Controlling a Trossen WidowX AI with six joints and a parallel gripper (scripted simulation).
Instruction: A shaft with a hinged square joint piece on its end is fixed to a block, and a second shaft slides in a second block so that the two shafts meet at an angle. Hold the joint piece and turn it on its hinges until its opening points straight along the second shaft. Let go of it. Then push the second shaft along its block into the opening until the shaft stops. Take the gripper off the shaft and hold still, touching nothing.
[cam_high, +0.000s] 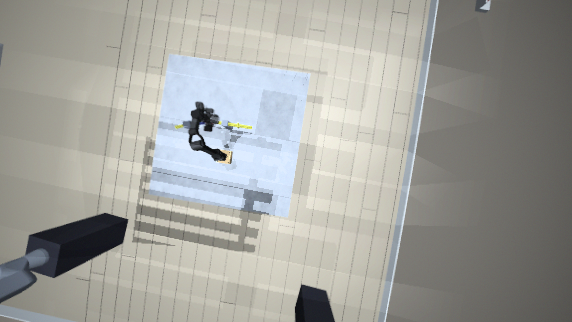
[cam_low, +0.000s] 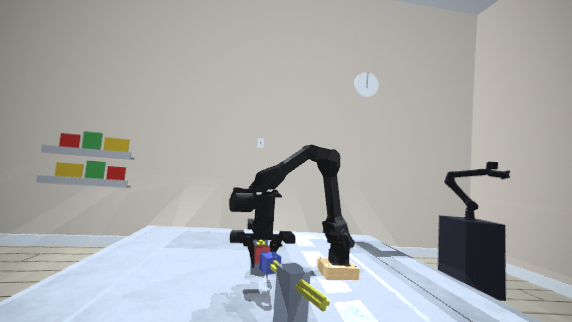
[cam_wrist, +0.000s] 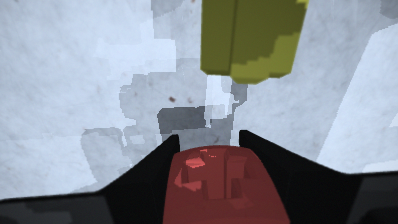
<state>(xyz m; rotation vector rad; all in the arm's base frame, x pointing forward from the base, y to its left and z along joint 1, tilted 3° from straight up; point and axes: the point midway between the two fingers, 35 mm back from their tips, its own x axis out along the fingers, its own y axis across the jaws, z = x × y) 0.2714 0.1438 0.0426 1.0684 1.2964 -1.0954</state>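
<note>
Right now my gripper tip is 10 mm to the right of the red joint piece and 40 mm below it.
</note>
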